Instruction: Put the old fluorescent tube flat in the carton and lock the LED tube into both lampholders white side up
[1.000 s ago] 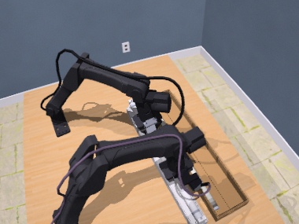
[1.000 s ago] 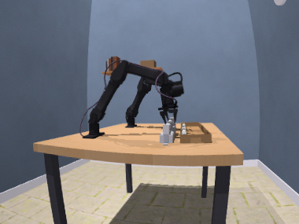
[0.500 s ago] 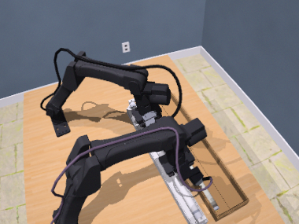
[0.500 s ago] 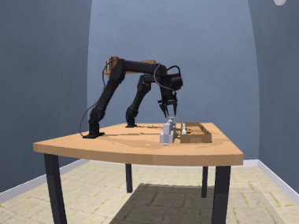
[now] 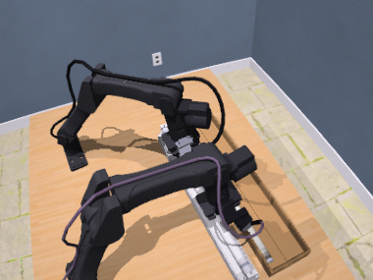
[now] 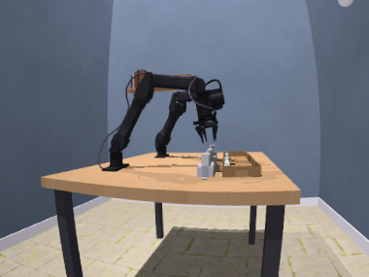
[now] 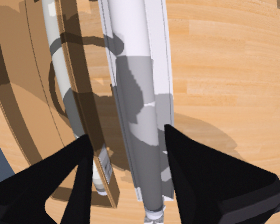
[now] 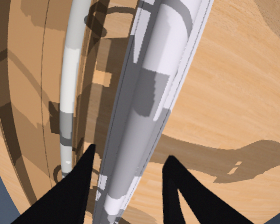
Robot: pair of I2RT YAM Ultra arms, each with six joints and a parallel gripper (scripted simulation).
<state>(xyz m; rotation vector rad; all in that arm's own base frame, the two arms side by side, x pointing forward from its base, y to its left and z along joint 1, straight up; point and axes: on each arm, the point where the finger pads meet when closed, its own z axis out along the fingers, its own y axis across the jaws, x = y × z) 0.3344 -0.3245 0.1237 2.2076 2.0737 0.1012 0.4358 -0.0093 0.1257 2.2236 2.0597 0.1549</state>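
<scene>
The LED tube is 120 mm to the left of my right hand, 60 mm below it and 20 mm behind it. The rest, counted from my right hand: light fixture (120 mm to the left, 70 mm below, 20 mm behind); then old fluorescent tube (140 mm to the left, 110 mm below, 60 mm ahead); then lampholder (180 mm to the right, 60 mm below, 20 mm ahead).
My left gripper is now 10 mm short of the LED tube, 120 mm to the left of it and 60 mm above it. From my left hand the other things lie so: light fixture: 10 mm ahead, 120 mm to the right, 70 mm below; then old fluorescent tube: 100 mm ahead, 100 mm to the right, 100 mm below; then brown carton: 150 mm ahead, 90 mm to the right, 100 mm below.
</scene>
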